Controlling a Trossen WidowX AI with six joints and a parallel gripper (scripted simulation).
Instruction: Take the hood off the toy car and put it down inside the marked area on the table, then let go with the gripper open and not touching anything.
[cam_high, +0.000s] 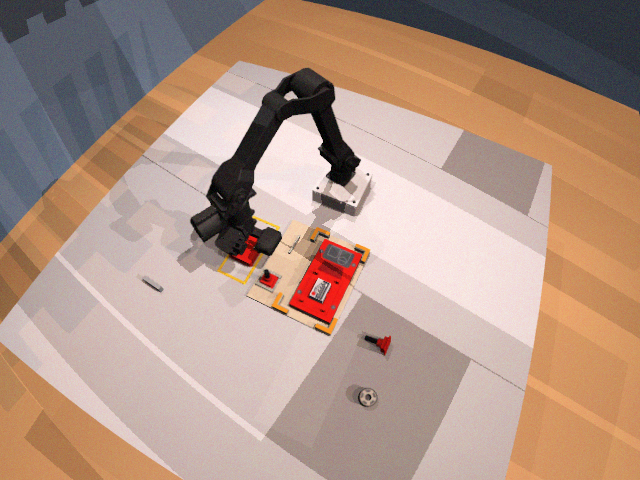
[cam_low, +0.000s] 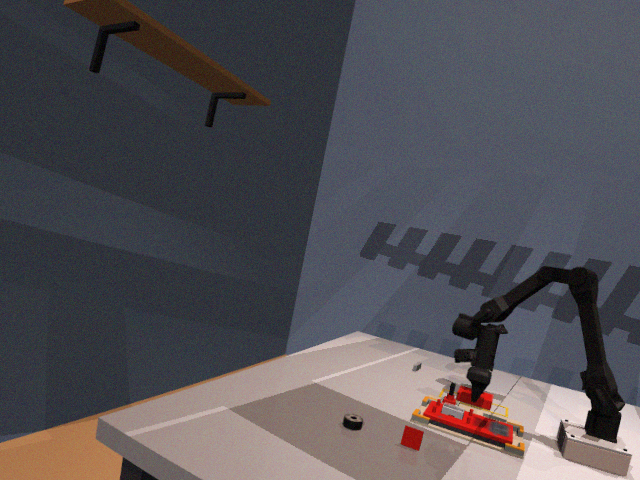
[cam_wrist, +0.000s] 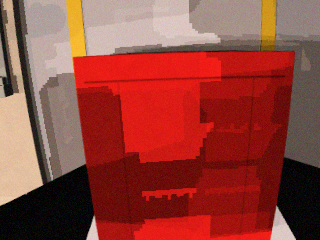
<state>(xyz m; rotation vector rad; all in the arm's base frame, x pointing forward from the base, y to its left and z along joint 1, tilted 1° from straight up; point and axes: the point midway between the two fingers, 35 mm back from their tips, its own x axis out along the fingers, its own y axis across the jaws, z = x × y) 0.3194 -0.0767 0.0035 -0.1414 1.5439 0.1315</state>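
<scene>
The hood lies 1 cm above my gripper tip.
</scene>
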